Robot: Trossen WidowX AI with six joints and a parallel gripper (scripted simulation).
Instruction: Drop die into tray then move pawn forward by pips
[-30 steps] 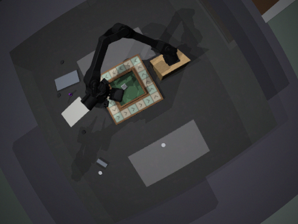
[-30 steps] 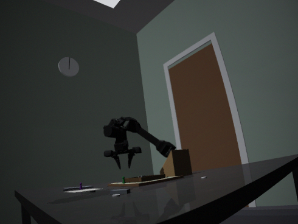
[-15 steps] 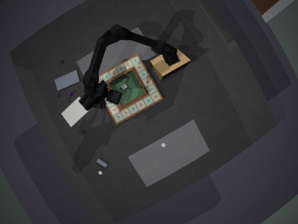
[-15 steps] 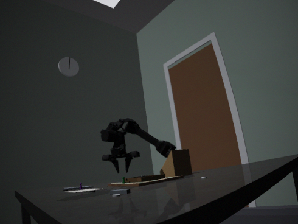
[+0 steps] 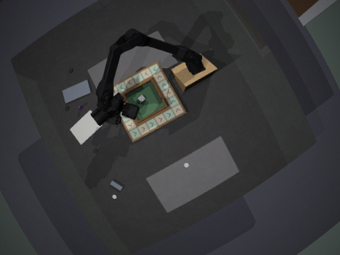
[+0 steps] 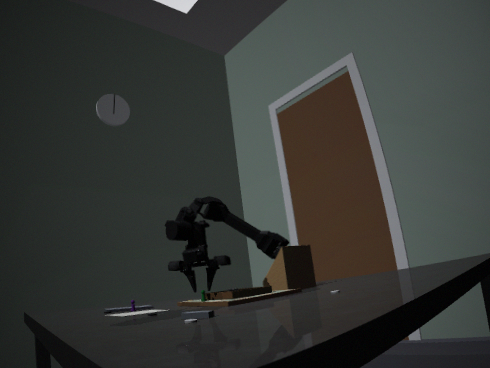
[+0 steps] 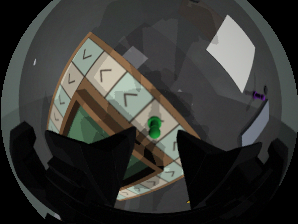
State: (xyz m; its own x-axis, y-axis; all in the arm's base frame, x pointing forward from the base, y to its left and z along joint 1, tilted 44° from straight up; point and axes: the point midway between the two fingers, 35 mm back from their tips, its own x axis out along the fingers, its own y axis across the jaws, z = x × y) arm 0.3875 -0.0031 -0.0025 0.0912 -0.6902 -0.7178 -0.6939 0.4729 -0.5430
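My gripper tip is 1 cm above the green pawn. From my gripper tip the other things lie so: green dice tray 12 cm behind, 2 cm to the left, 3 cm below; white card 21 cm ahead, 4 cm below; white die 11 cm behind, 1 cm to the left, 2 cm below.
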